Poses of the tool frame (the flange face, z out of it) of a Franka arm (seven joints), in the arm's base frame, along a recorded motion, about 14 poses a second.
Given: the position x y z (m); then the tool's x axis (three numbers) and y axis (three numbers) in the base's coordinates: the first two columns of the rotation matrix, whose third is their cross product.
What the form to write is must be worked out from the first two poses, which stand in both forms.
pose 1, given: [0.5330 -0.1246 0.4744 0.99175 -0.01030 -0.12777 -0.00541 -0.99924 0.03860]
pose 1, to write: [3.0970 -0.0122 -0.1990 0.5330 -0.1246 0.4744]
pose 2, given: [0.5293 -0.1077 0.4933 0.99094 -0.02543 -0.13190 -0.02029 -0.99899 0.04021]
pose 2, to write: [3.0958 -0.0356 -0.2059 0.5293 -0.1077 0.4933]
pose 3, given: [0.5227 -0.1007 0.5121 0.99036 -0.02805 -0.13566 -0.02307 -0.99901 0.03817]
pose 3, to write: [3.0976 -0.0398 -0.2119 0.5227 -0.1007 0.5121]
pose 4, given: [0.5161 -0.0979 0.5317 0.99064 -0.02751 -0.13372 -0.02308 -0.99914 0.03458]
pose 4, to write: [3.1013 -0.0394 -0.2090 0.5161 -0.0979 0.5317]
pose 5, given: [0.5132 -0.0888 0.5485 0.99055 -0.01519 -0.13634 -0.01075 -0.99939 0.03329]
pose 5, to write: [3.1018 -0.0202 -0.2128 0.5132 -0.0888 0.5485]
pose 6, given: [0.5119 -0.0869 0.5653 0.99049 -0.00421 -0.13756 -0.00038 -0.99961 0.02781]
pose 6, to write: [3.1065 -0.0036 -0.2148 0.5119 -0.0869 0.5653]
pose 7, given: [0.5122 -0.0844 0.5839 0.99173 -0.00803 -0.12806 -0.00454 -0.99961 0.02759]
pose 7, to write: [3.1079 -0.0098 -0.2000 0.5122 -0.0844 0.5839]
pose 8, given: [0.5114 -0.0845 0.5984 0.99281 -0.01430 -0.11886 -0.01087 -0.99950 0.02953]
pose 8, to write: [3.1072 -0.0196 -0.1856 0.5114 -0.0845 0.5984]
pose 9, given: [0.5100 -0.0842 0.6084 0.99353 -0.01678 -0.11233 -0.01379 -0.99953 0.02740]
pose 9, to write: [3.1100 -0.0238 -0.1756 0.5100 -0.0842 0.6084]
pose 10, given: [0.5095 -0.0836 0.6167 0.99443 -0.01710 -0.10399 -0.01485 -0.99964 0.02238]
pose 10, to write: [3.1157 -0.0250 -0.1627 0.5095 -0.0836 0.6167]
